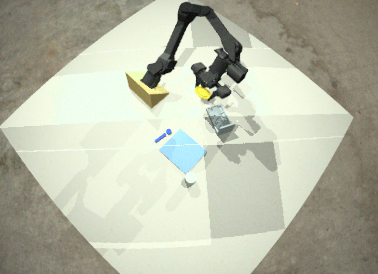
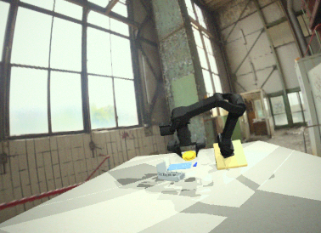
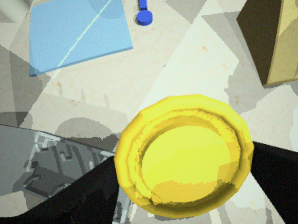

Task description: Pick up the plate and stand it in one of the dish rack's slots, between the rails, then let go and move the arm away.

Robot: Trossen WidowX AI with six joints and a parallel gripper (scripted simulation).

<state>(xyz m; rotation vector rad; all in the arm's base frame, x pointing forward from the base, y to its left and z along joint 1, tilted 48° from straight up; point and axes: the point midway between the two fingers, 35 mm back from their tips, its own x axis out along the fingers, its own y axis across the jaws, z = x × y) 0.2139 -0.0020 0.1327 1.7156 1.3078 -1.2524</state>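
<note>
The grey dish rack lies 11 cm ahead of my gripper tip, 8 cm below it and 1 cm to the right of it. Round my gripper tip: blue utensil: 20 cm to the right, 10 cm below, 4 cm behind; then light blue mat: 22 cm to the right, 10 cm below, 6 cm ahead; then yellow plate: 1 cm above.
</note>
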